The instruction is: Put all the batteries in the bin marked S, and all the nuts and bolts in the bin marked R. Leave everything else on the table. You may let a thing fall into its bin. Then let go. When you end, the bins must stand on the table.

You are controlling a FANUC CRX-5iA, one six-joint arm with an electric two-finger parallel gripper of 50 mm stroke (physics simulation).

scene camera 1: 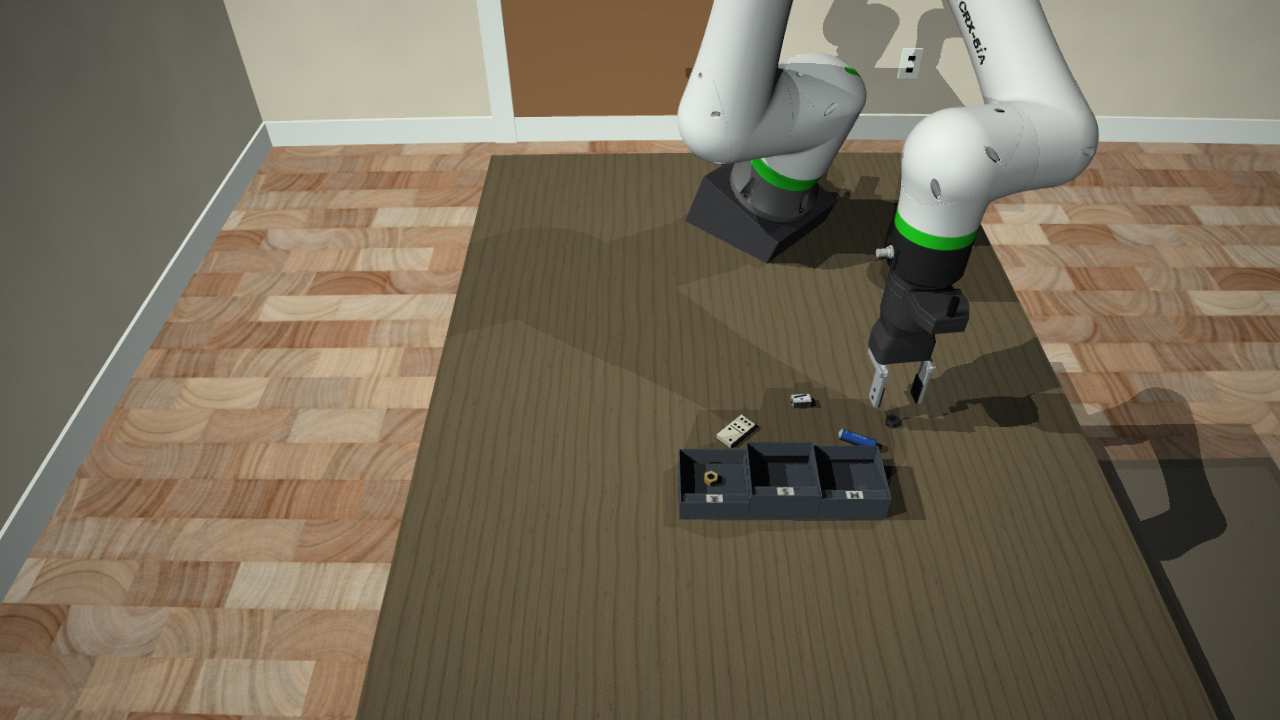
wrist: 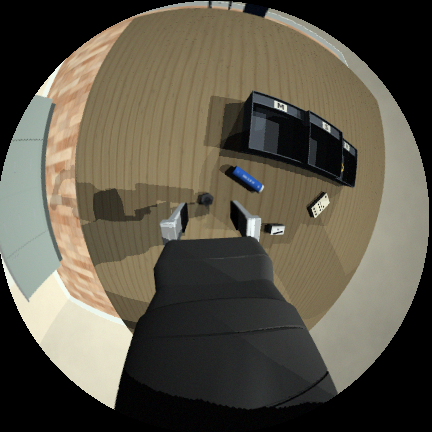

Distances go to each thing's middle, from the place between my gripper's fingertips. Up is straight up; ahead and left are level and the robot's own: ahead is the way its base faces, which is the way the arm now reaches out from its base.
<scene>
The three joined dark bins [scene camera 1: 767, 480] lies 14 cm to the right of my hand, 14 cm ahead of it and 2 cm below it.
</scene>
